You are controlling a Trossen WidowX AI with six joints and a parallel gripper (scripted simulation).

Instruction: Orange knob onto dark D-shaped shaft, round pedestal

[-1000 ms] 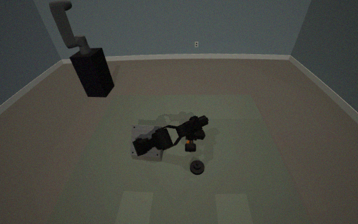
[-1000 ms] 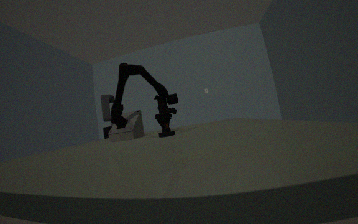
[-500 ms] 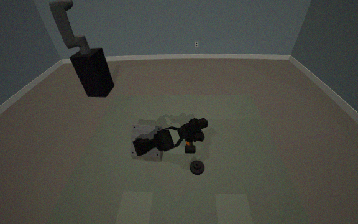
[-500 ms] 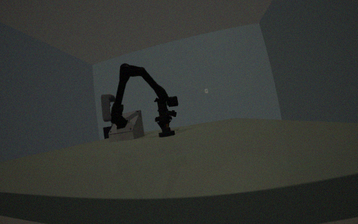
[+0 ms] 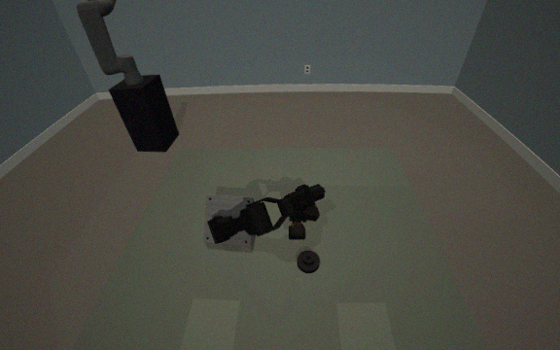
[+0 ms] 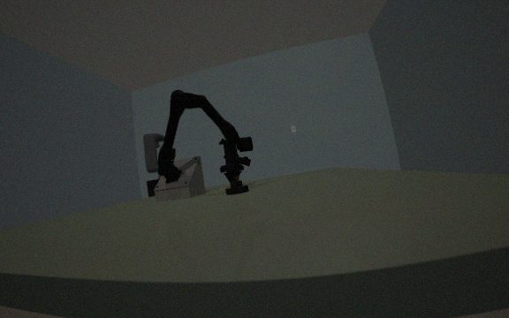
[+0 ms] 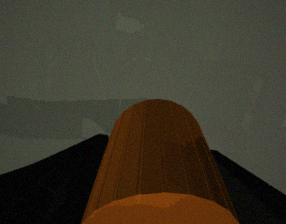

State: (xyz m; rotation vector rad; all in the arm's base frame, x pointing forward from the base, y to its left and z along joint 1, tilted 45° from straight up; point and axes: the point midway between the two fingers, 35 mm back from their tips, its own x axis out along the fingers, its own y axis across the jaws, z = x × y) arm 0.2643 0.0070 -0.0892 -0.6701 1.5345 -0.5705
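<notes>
My gripper tip is 5 cm short of the dark pedestal, 14 cm to the left of it and 2 cm below it. Round my gripper tip: orange knob: 2 cm above.
</notes>
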